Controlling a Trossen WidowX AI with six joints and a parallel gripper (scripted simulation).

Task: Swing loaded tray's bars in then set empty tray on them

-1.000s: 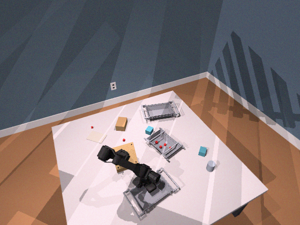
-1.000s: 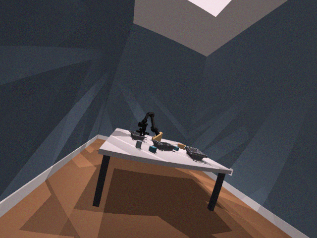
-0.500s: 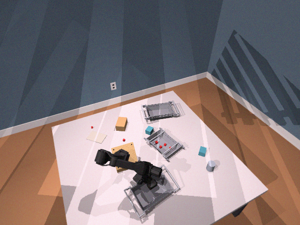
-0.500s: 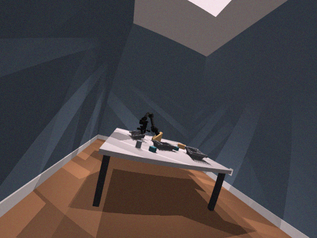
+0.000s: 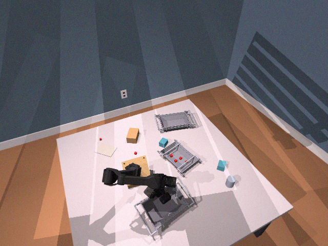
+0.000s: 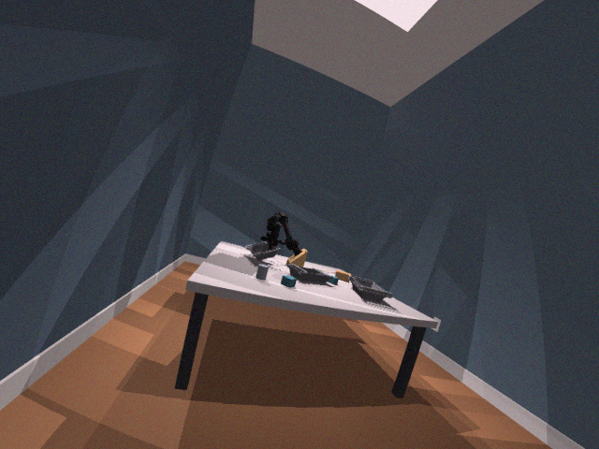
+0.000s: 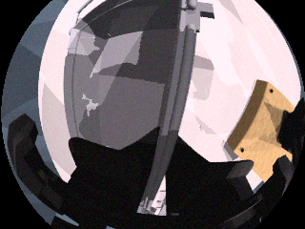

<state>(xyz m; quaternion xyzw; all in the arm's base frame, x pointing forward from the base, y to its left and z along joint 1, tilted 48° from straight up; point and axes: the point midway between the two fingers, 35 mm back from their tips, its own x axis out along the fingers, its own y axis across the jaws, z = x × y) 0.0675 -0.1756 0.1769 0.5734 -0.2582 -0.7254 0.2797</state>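
Now: the plastic tray 80 mm to the right of my gripper tip and 10 mm ahead of it. Also, from my gripper tip: tan block (610 mm to the left, 100 mm ahead, 60 mm below); then grey cylinder (490 mm ahead, 130 mm to the right, 50 mm below); then flat cream card (600 mm to the left, 150 mm behind, 80 mm below).
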